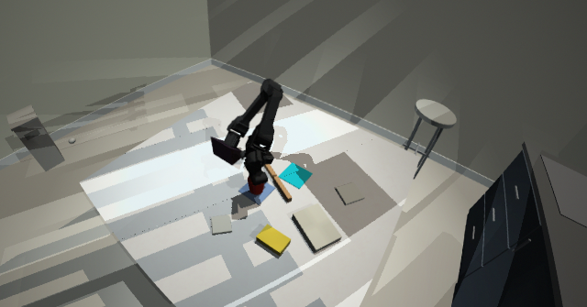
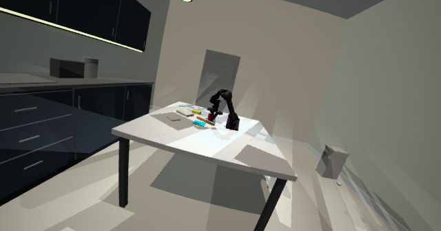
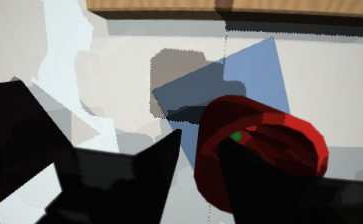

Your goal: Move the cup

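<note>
The red cup lies 3 cm ahead of my gripper tip and 2 cm to the right of it. From my gripper tip the other things lie so: green marble 3 cm ahead, 2 cm to the right, 2 cm below; then blue pad 3 cm ahead, 1 cm to the right, 5 cm below; then wooden bar 7 cm ahead, 8 cm to the left, 4 cm below.
</note>
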